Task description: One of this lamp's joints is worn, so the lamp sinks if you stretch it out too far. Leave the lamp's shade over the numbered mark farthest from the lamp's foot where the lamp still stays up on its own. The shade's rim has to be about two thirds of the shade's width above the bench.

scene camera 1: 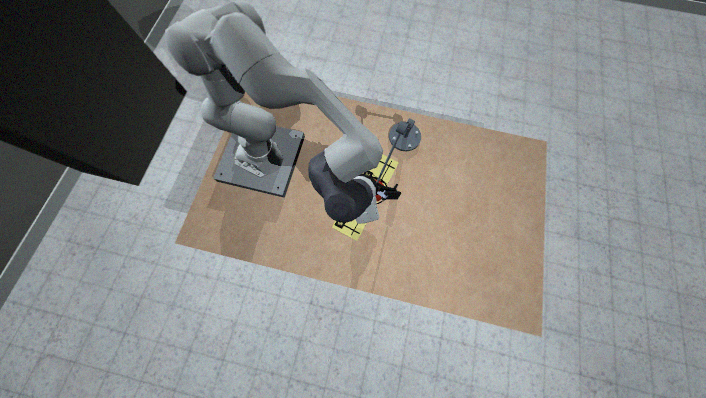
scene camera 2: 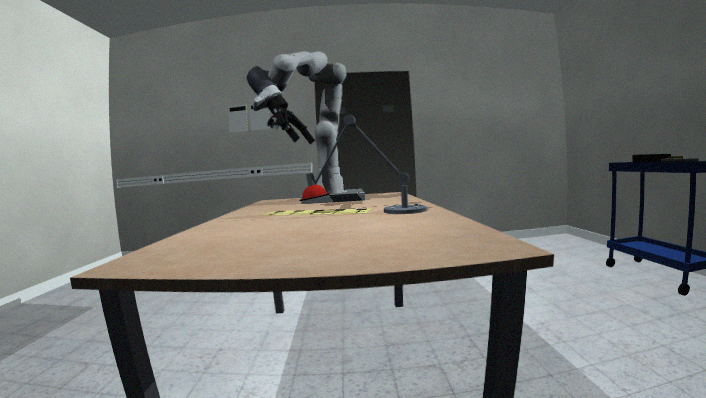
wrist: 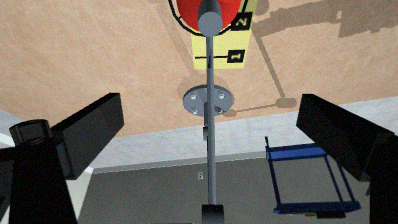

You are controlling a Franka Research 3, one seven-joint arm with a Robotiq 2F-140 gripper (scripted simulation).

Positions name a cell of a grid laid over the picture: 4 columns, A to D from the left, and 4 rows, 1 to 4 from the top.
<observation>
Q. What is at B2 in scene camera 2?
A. The gripper.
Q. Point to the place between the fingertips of the gripper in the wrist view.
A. C2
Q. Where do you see a round grey lamp foot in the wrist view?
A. B2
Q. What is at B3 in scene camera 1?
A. A yellow numbered strip.
</observation>
